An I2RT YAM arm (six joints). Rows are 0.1 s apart.
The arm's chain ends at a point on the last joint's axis. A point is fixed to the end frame.
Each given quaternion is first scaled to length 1.
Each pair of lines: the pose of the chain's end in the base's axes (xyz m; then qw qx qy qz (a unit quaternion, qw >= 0)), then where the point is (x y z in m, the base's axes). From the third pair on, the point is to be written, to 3 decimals.
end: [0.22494 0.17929 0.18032 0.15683 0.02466 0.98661 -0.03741]
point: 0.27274 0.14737 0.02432
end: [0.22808 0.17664 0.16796 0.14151 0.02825 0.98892 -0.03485]
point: 0.27085 0.14550 0.01035
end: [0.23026 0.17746 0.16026 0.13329 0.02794 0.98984 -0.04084]
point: 0.270 0.144 0.002
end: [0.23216 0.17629 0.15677 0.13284 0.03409 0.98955 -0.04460]
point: 0.272 0.142 -0.001
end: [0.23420 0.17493 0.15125 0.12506 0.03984 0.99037 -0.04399]
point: 0.271 0.141 -0.007
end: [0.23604 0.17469 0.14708 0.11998 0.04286 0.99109 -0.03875]
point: 0.271 0.142 -0.012
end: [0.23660 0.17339 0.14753 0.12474 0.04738 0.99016 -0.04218]
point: 0.273 0.139 -0.011
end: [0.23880 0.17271 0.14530 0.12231 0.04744 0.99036 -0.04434]
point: 0.274 0.138 -0.013
